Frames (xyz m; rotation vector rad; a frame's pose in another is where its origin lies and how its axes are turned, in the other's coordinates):
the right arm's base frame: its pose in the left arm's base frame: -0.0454 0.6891 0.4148 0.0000 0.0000 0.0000
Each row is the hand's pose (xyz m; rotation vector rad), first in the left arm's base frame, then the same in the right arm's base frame.
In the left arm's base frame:
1: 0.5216 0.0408 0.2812 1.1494 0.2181 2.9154
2: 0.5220 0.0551 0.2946 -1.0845 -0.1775 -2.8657
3: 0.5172 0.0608 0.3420 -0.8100 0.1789 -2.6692
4: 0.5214 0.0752 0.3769 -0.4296 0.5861 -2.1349
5: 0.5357 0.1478 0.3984 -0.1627 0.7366 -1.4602
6: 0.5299 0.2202 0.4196 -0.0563 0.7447 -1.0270
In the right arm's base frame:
1: 0.5670 -0.6483 -0.1336 1.1494 0.2181 2.9154
2: 0.5674 -0.6340 -0.1202 -1.0845 -0.1775 -2.8657
3: 0.5626 -0.6283 -0.0728 -0.8100 0.1789 -2.6692
4: 0.5668 -0.6139 -0.0379 -0.4296 0.5861 -2.1349
5: 0.5811 -0.5413 -0.0164 -0.1627 0.7366 -1.4602
6: 0.5753 -0.4689 0.0048 -0.0563 0.7447 -1.0270

